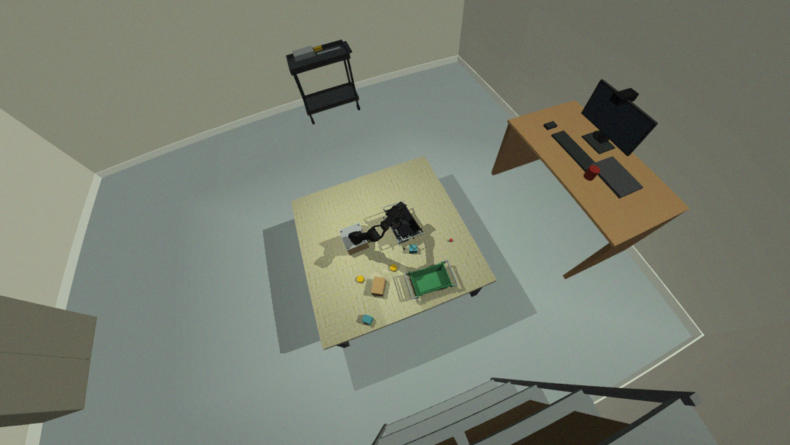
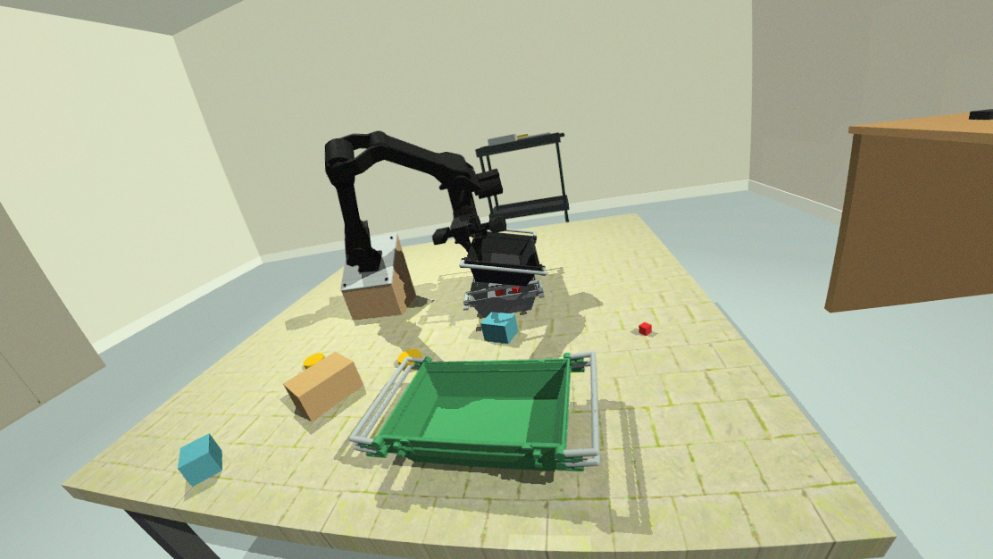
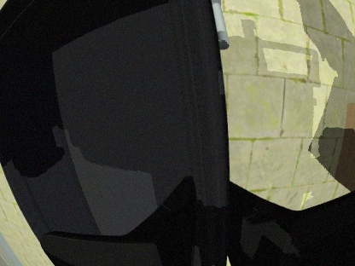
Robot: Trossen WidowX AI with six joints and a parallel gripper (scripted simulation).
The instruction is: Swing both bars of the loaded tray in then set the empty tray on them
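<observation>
The black tray lies 8 cm ahead of my gripper tip, 1 cm to the left of it and 1 cm above it. The rest, counted from my gripper tip: tan box (26 cm behind, 38 cm to the right, 8 cm below).
</observation>
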